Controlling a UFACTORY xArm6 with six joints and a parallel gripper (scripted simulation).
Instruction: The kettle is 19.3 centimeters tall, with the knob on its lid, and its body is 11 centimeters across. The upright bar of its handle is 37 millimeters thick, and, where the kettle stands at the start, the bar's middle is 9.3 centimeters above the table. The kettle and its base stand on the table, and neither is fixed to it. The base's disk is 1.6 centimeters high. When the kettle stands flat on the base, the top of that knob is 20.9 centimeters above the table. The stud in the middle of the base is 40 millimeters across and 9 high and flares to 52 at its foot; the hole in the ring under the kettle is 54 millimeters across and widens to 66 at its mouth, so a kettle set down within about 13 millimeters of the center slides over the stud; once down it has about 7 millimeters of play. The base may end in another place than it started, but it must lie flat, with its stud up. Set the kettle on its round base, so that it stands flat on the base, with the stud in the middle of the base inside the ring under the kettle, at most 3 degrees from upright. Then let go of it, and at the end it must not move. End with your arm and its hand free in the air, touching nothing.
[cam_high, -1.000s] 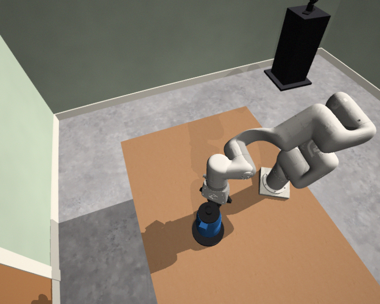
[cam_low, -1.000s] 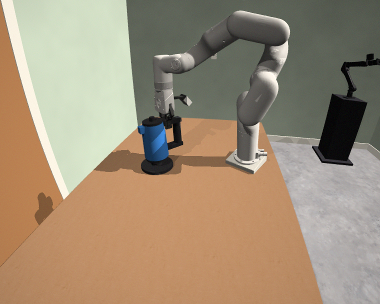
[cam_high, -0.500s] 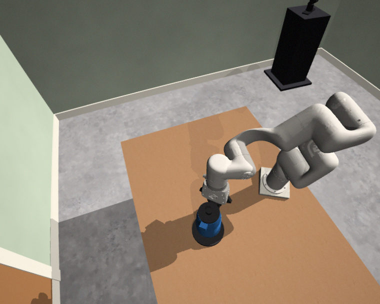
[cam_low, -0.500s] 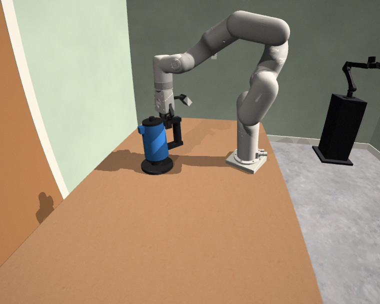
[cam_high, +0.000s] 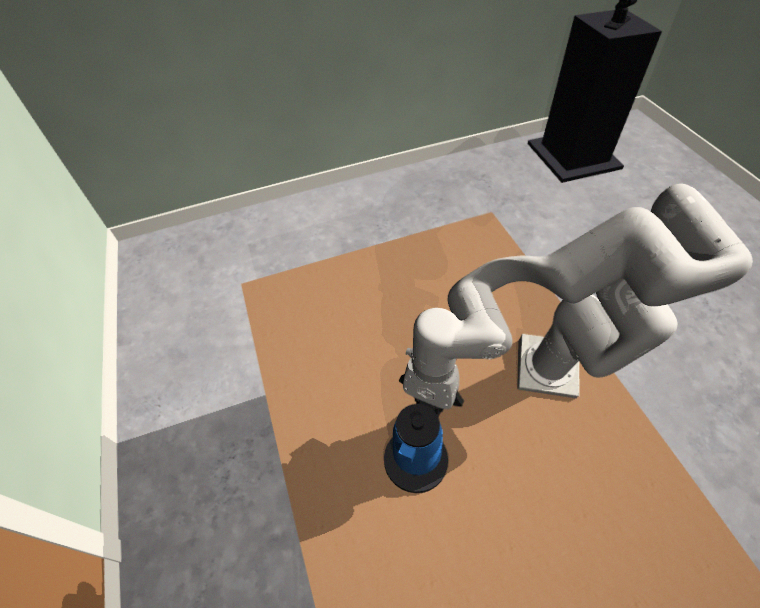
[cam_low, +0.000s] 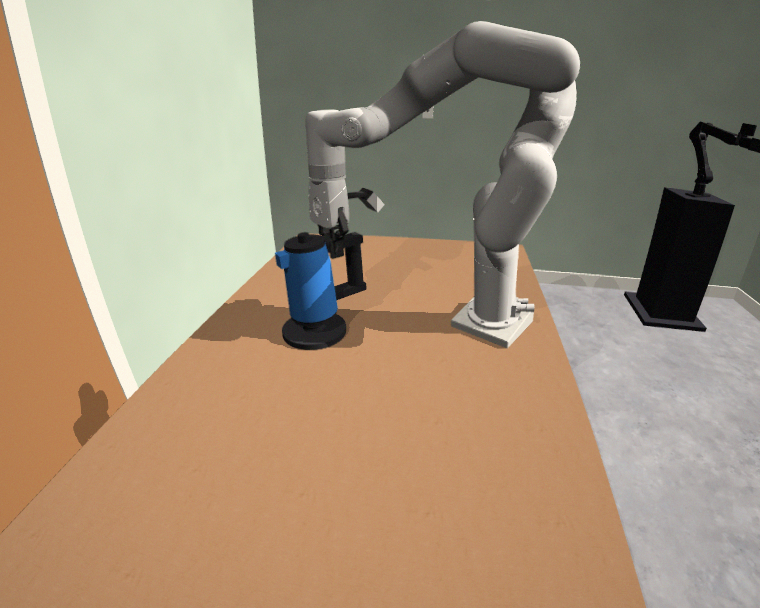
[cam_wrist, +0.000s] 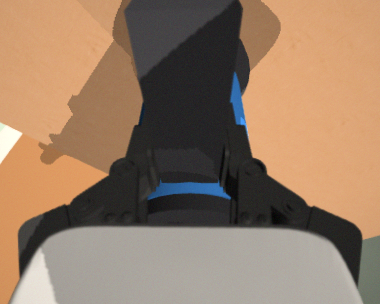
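Now: the blue kettle 5 cm below my hand, 2 cm to the left of it and 2 cm ahead of it. From my hand the other things lie so: round black base: 19 cm below, 5 cm to the left, 4 cm ahead.
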